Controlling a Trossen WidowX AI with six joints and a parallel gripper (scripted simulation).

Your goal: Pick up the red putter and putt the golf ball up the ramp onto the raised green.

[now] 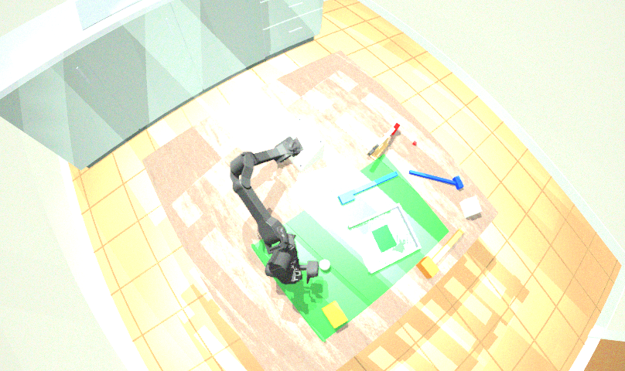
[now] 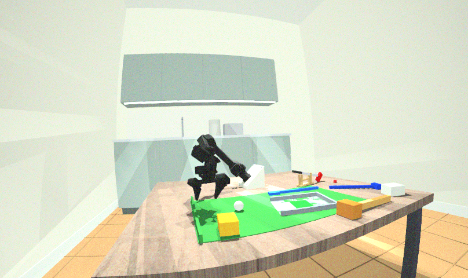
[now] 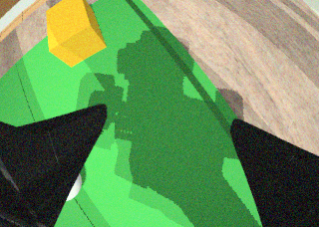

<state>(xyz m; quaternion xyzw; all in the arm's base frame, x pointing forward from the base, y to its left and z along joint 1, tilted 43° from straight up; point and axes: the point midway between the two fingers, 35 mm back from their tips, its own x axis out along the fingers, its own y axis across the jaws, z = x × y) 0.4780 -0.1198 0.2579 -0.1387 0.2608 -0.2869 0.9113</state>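
My gripper tip is 35 cm past the wooden rack, 62 cm to the right of it and 3 cm above it. From my gripper tip the other things lie so: green mat 3 cm behind, 31 cm to the left, 6 cm below; yellow block 18 cm ahead, 7 cm to the left, 4 cm below; white golf ball 1 cm behind, 14 cm to the left, 4 cm below.
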